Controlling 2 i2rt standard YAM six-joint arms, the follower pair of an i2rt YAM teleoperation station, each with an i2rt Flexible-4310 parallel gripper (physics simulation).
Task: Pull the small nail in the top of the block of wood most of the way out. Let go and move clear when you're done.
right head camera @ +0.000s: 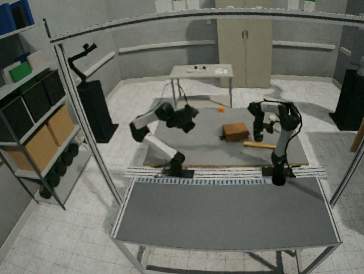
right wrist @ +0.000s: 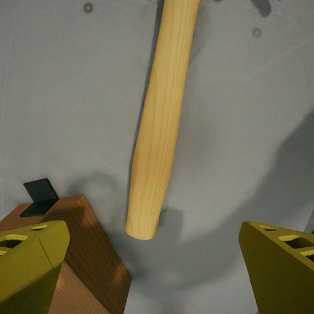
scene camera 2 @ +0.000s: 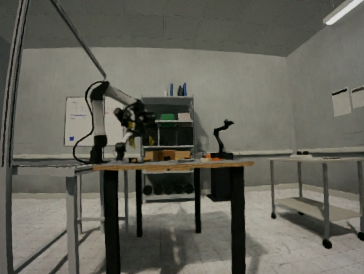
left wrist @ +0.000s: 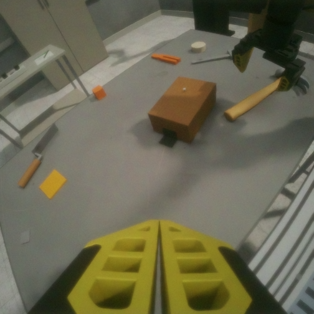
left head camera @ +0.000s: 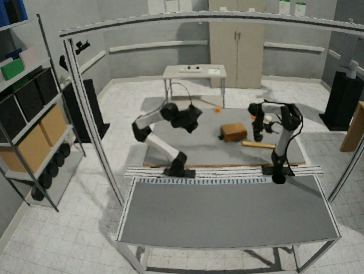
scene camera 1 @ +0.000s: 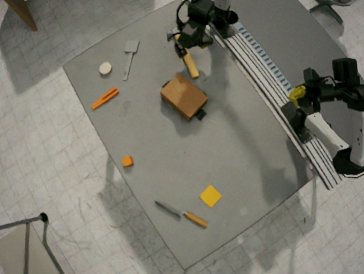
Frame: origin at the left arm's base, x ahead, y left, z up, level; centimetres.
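Where they show: left gripper, fingertip midpoint: [right head camera: 194, 124] [scene camera 2: 133, 127] [left head camera: 196, 124] [scene camera 1: 288, 97]; right gripper, fingertip midpoint: [right head camera: 256, 137] [scene camera 2: 142, 147] [left head camera: 255, 137] [scene camera 1: 191, 52]; left arm's base, link origin: [right head camera: 177, 173] [left head camera: 179, 174] [scene camera 1: 296, 123]; right arm's base, link origin: [right head camera: 277, 172] [scene camera 2: 96, 162] [left head camera: 276, 171] [scene camera 1: 218, 22].
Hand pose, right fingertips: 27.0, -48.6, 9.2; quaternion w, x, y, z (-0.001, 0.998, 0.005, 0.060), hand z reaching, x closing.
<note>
Each offset is from my right fingertips to the top centre of the thing, as dx, dy, dz. "pt": to the spot under its first point.
The brown wooden block @[+12.3, +14.5, -1.8] [left head camera: 234, 132] [right head camera: 235, 132] [scene camera 1: 184, 95] [left wrist: 185, 107] [right wrist: 90, 260] sits on the table between black brackets. The small pale nail [left wrist: 184, 89] shows as a head on its top in the left wrist view. A claw hammer with a wooden handle @[pt +1.8, +2.1, -6.2] [scene camera 1: 190, 64] [left wrist: 252, 102] [right wrist: 162, 115] lies beside the block. My right gripper [left wrist: 259, 80] [right wrist: 153, 231] is open above the hammer, its fingers wide apart on either side of the handle's line, not touching it. My left gripper [scene camera 1: 297, 94] [left wrist: 158, 227] is shut and empty, raised away from the block.
An orange clip @[+42.5, -4.2, -7.4] [scene camera 1: 105, 98] [left wrist: 166, 58], a pale disc @[+35.7, -17.2, -6.6] [scene camera 1: 105, 68] [left wrist: 198, 47] and a grey scraper @[+24.4, -15.7, -7.3] [scene camera 1: 131, 47] lie beyond the block. An orange cube @[+45.9, +25.9, -5.3] [scene camera 1: 127, 161], a yellow square @[pt +23.6, +55.2, -8.1] [scene camera 1: 210, 196] and a wooden-handled trowel @[+37.0, +54.8, -4.8] [scene camera 1: 195, 219] lie on the table's other half.
</note>
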